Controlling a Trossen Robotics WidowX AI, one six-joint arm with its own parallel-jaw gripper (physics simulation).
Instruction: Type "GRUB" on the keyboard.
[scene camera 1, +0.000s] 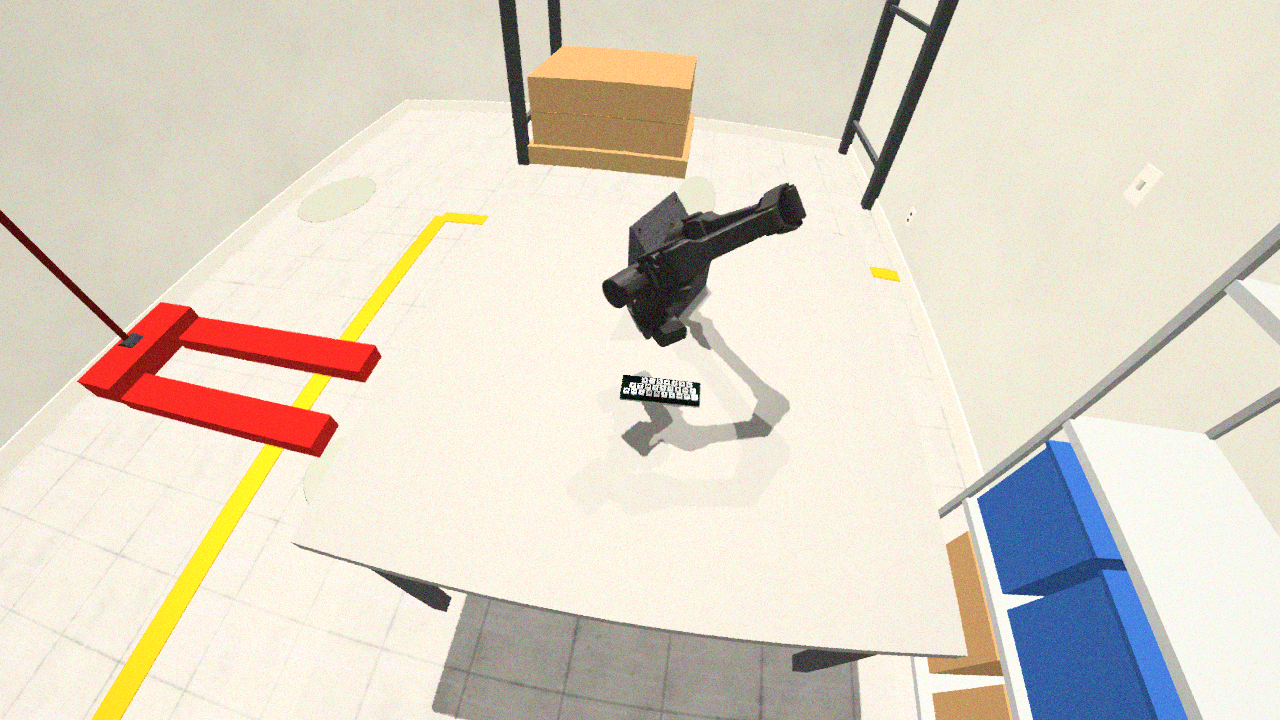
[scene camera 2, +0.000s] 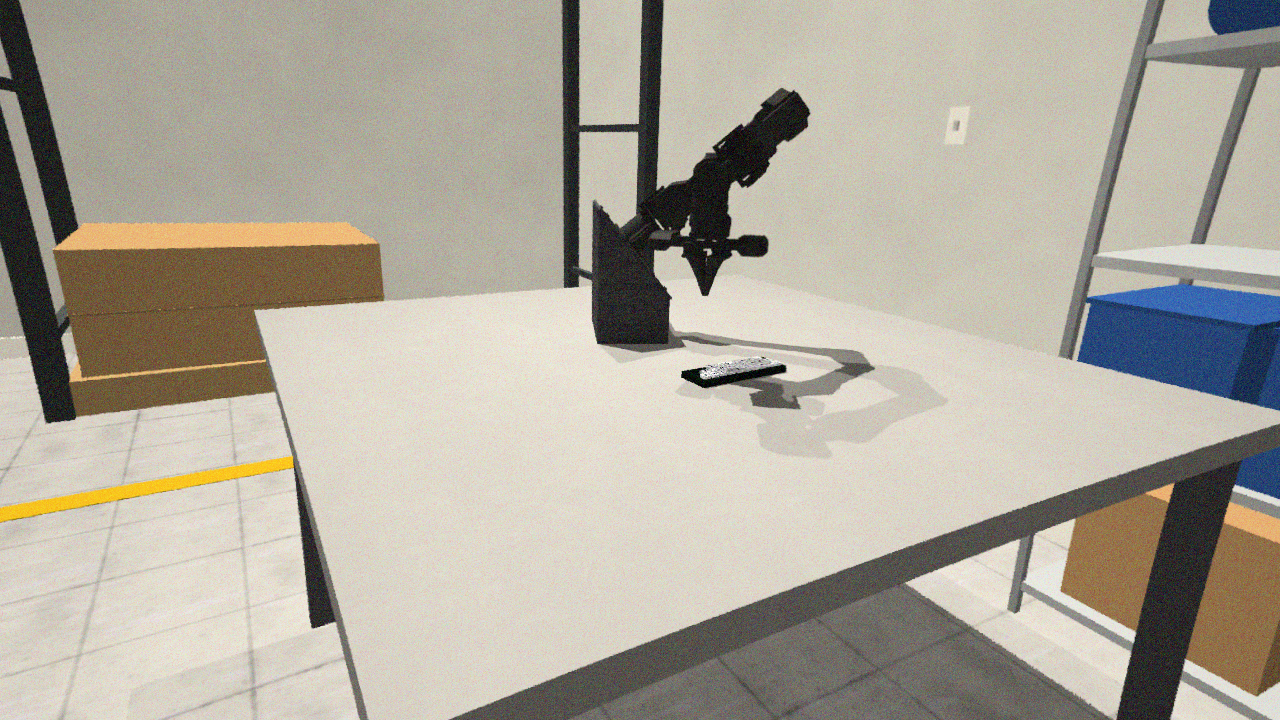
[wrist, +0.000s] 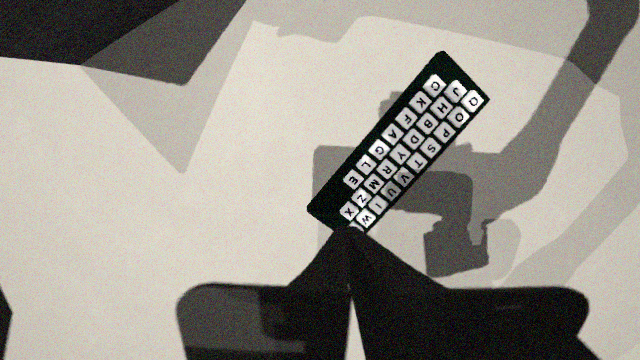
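Where they show: gripper, fingertip midpoint: (scene camera 1: 647, 338) (scene camera 2: 705, 295) (wrist: 345, 235); arm's base, link origin: (scene camera 1: 674, 239) (scene camera 2: 627, 241).
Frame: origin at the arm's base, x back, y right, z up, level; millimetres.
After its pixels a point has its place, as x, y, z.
Observation:
A small dark keyboard with white letter keys (scene camera 1: 660, 390) @(-347, -71, -169) (scene camera 2: 733, 370) @(-366, -53, -166) (wrist: 398, 142) @(-331, -80, -172) lies flat on the table. In the wrist view it runs diagonally, its letters turned nearly upside down. The G key (wrist: 379, 149) @(-323, -63, -167), R key (wrist: 386, 170) @(-343, -57, -167), U key (wrist: 392, 191) @(-362, -50, -167) and B key (wrist: 428, 123) @(-332, -109, -167) are visible; U is in shadow. My gripper (scene camera 2: 705, 293) @(-309, -21, -50) (wrist: 345, 235) @(-309, -21, -50) is shut and empty, pointing down well above the table. In the wrist view its fingertips overlap the keyboard's lower end near the W key (wrist: 366, 219) @(-370, -15, -167) and mostly cover the key beyond W.
The arm's base (scene camera 2: 629, 295) @(-110, 36, -87) stands on the white table (scene camera 1: 501, 501) @(-703, 153, -183) (scene camera 2: 537, 501) @(-668, 350, -183) behind the keyboard. Arm shadows fall around the keyboard. On the floor around the table are a red pallet jack (scene camera 1: 259, 344), cardboard boxes (scene camera 1: 612, 111) (scene camera 2: 214, 277) and a shelf with blue bins (scene camera 1: 1047, 519) (scene camera 2: 1163, 344).

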